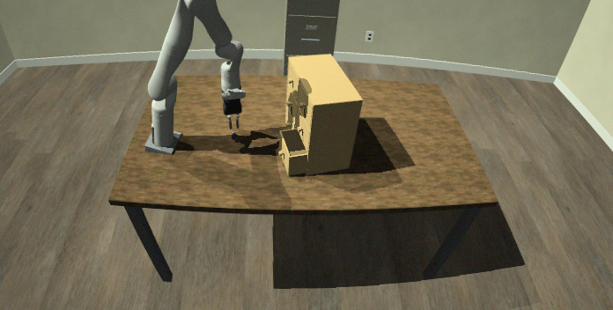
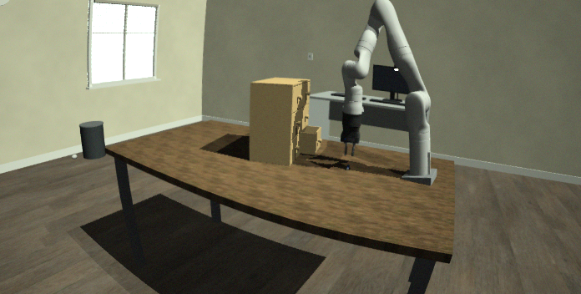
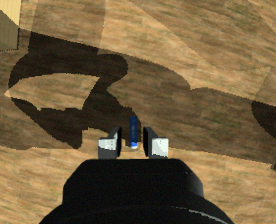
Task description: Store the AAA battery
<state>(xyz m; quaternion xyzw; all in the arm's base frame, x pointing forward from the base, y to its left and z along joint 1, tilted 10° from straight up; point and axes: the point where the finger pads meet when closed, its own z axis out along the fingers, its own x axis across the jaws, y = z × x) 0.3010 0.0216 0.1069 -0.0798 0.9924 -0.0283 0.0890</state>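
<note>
Right now my hand is 70 mm above the blue AAA battery.
</note>
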